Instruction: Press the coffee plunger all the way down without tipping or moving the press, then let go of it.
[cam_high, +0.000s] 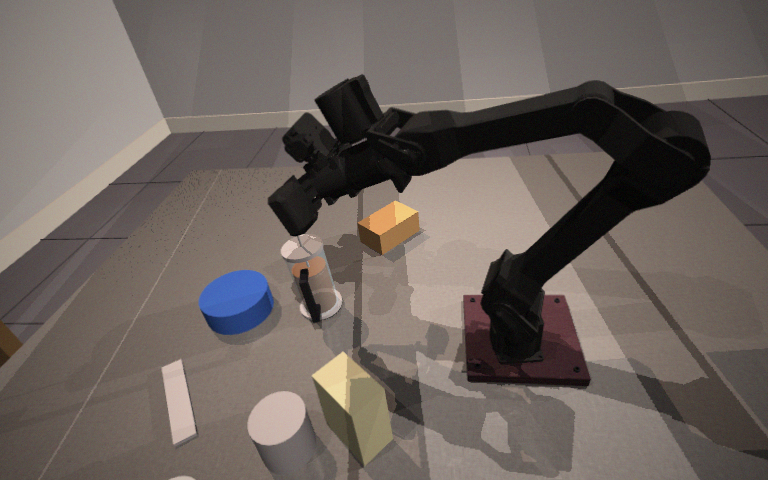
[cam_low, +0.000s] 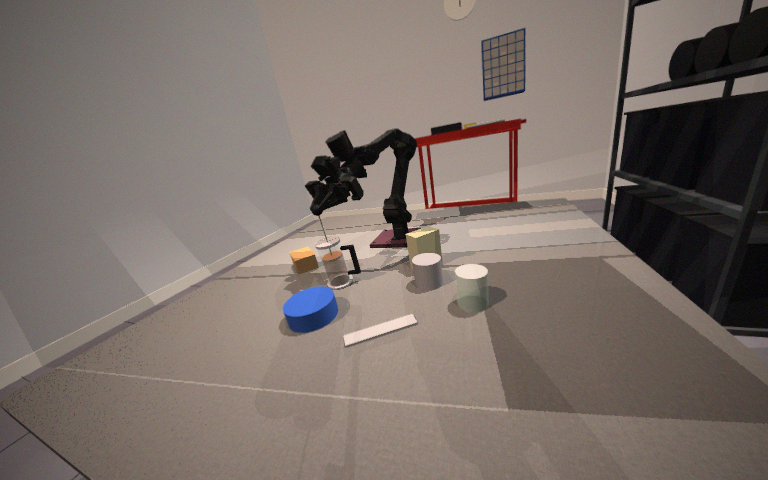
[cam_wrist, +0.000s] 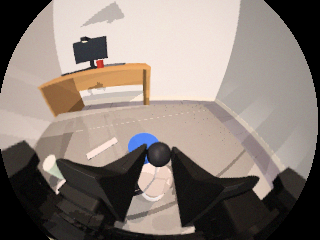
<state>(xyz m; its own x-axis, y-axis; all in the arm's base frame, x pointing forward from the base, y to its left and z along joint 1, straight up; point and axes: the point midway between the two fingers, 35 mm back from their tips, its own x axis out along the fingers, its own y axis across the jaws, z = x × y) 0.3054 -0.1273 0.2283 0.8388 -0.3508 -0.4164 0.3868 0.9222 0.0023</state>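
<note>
My gripper tip is 1 cm past the coffee press, 2 cm to the right of it and 12 cm above it. Also, from my gripper tip: blue disc 13 cm ahead, 21 cm below; then orange block 15 cm behind, 19 cm to the right, 20 cm below; then grey cylinder 27 cm to the left, 19 cm below.
</note>
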